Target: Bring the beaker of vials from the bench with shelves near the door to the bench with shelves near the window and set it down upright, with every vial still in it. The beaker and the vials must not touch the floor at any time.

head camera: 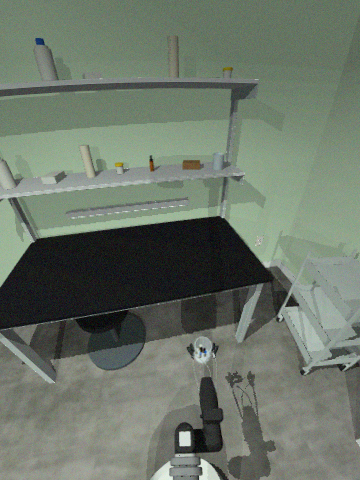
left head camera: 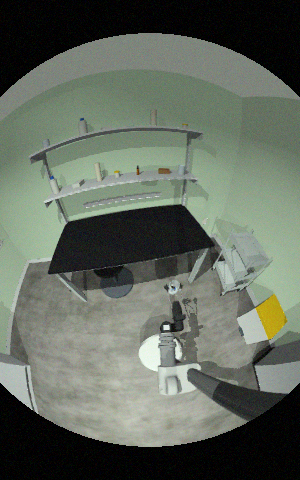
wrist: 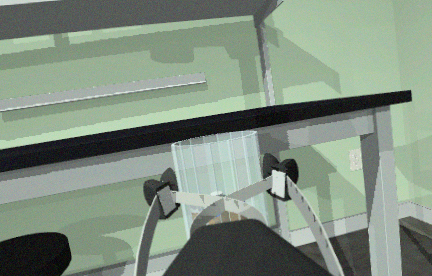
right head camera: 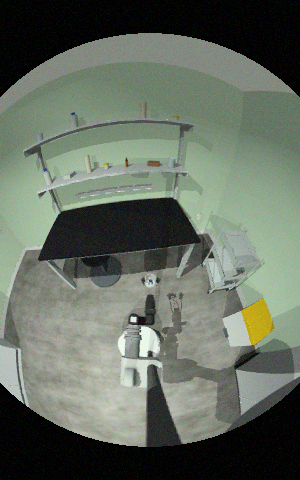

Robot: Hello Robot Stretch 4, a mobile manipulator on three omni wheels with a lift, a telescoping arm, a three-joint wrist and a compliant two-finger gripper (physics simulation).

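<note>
The clear beaker [head camera: 203, 343] [left head camera: 173, 285] [right head camera: 150, 279] [wrist: 220, 165] is upright between my gripper's fingertips. Small vials [head camera: 202, 352] show inside its lower part. My gripper [head camera: 202, 351] [wrist: 220, 176] is shut on the beaker and holds it above the floor, in front of the bench's near edge toward the right. The black-topped bench with shelves [head camera: 135, 270] [left head camera: 130, 240] [right head camera: 120, 230] [wrist: 100, 139] stands ahead. In the wrist view the bench's front edge runs behind the beaker's rim and the top surface is hidden. No door or window shows, so I cannot tell which bench this is.
Bottles and jars stand on the two shelves [head camera: 150, 86] [head camera: 135, 181] above the bench. A round stool base [head camera: 131, 345] is under the bench. A bench leg [head camera: 248, 314] is right of the beaker. A cart [head camera: 340, 277] and a yellow-white box [left head camera: 272, 317] [right head camera: 258, 322] stand to the right.
</note>
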